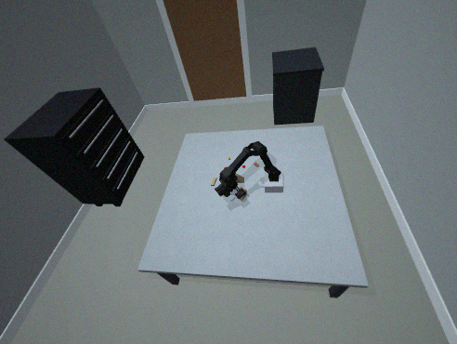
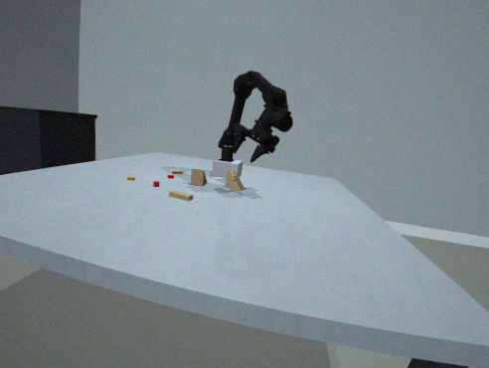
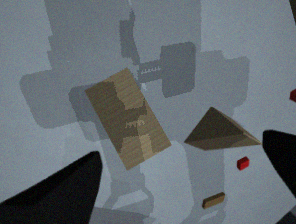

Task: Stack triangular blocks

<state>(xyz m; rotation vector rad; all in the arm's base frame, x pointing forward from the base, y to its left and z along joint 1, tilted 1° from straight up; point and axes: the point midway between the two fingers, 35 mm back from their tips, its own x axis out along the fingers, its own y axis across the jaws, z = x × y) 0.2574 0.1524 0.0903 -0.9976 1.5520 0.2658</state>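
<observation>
The triangular block lies 17 cm to the right of my gripper tip, 12 cm below it and 1 cm ahead of it. From my gripper tip the other things lie so: small red block: 28 cm to the right, 13 cm ahead, 12 cm below; orange block: 40 cm to the right, 13 cm below, 12 cm ahead; flat tan block: 20 cm ahead, 14 cm to the right, 12 cm below.
</observation>
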